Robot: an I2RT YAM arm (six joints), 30 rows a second.
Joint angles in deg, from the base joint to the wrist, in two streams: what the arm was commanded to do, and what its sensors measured. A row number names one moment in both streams.
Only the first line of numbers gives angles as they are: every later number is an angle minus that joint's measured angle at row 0.
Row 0, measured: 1.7 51.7 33.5 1.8 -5.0 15.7
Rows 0 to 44, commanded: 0.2 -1.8 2.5 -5.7 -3.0 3.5; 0.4 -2.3 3.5 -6.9 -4.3 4.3; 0.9 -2.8 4.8 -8.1 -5.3 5.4; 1.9 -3.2 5.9 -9.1 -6.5 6.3; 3.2 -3.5 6.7 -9.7 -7.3 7.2; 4.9 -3.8 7.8 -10.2 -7.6 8.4; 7.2 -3.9 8.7 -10.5 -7.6 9.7; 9.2 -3.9 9.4 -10.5 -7.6 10.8; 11.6 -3.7 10.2 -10.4 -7.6 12.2; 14.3 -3.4 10.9 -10.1 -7.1 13.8; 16.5 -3.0 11.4 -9.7 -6.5 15.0; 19.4 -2.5 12.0 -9.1 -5.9 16.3; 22.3 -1.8 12.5 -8.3 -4.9 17.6; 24.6 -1.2 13.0 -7.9 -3.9 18.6; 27.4 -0.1 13.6 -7.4 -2.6 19.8; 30.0 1.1 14.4 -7.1 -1.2 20.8; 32.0 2.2 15.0 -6.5 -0.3 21.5; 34.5 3.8 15.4 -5.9 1.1 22.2; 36.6 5.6 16.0 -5.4 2.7 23.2; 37.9 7.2 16.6 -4.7 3.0 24.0; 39.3 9.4 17.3 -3.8 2.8 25.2; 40.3 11.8 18.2 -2.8 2.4 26.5; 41.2 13.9 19.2 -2.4 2.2 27.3; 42.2 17.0 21.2 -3.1 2.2 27.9; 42.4 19.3 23.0 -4.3 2.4 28.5; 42.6 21.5 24.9 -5.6 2.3 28.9; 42.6 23.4 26.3 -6.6 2.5 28.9; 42.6 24.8 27.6 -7.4 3.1 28.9; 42.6 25.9 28.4 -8.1 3.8 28.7; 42.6 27.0 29.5 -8.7 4.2 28.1; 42.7 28.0 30.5 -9.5 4.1 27.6; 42.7 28.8 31.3 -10.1 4.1 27.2; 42.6 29.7 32.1 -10.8 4.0 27.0; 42.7 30.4 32.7 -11.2 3.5 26.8; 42.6 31.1 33.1 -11.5 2.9 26.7; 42.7 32.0 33.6 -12.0 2.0 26.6; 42.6 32.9 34.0 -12.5 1.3 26.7; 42.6 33.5 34.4 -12.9 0.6 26.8; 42.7 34.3 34.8 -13.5 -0.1 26.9; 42.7 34.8 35.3 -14.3 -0.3 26.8; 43.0 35.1 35.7 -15.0 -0.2 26.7; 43.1 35.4 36.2 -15.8 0.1 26.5; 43.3 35.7 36.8 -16.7 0.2 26.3; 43.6 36.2 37.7 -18.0 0.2 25.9; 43.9 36.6 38.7 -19.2 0.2 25.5
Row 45, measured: 43.4 36.0 36.9 -15.8 0.5 27.0
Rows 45 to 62, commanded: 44.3 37.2 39.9 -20.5 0.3 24.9; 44.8 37.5 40.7 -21.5 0.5 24.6; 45.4 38.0 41.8 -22.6 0.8 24.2; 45.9 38.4 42.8 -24.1 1.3 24.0; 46.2 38.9 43.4 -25.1 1.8 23.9; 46.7 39.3 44.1 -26.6 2.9 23.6; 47.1 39.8 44.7 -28.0 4.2 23.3; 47.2 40.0 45.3 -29.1 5.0 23.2; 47.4 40.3 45.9 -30.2 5.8 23.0; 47.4 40.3 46.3 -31.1 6.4 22.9; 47.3 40.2 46.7 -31.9 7.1 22.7; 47.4 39.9 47.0 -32.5 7.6 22.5; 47.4 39.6 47.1 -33.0 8.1 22.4; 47.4 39.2 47.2 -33.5 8.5 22.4; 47.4 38.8 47.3 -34.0 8.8 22.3; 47.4 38.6 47.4 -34.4 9.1 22.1; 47.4 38.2 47.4 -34.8 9.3 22.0; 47.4 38.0 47.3 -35.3 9.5 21.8
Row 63, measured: 47.4 38.6 47.0 -32.4 7.0 22.8
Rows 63 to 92, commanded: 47.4 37.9 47.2 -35.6 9.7 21.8; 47.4 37.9 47.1 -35.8 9.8 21.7; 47.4 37.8 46.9 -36.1 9.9 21.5; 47.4 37.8 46.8 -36.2 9.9 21.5; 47.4 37.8 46.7 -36.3 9.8 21.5; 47.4 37.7 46.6 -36.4 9.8 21.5; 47.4 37.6 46.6 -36.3 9.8 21.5; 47.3 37.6 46.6 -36.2 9.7 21.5; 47.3 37.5 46.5 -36.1 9.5 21.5; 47.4 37.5 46.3 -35.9 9.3 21.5; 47.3 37.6 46.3 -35.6 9.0 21.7; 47.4 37.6 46.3 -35.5 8.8 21.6; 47.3 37.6 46.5 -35.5 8.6 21.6; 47.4 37.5 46.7 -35.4 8.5 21.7; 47.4 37.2 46.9 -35.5 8.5 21.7; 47.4 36.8 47.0 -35.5 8.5 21.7; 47.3 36.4 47.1 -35.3 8.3 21.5; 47.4 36.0 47.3 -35.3 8.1 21.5; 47.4 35.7 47.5 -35.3 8.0 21.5; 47.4 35.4 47.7 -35.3 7.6 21.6; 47.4 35.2 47.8 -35.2 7.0 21.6; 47.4 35.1 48.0 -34.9 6.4 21.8; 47.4 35.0 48.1 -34.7 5.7 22.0; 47.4 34.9 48.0 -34.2 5.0 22.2; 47.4 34.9 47.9 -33.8 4.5 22.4; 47.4 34.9 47.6 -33.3 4.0 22.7; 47.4 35.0 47.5 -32.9 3.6 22.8; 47.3 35.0 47.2 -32.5 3.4 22.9; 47.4 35.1 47.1 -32.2 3.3 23.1; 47.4 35.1 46.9 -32.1 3.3 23.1
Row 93, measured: 47.4 35.1 47.2 -33.9 4.7 22.7
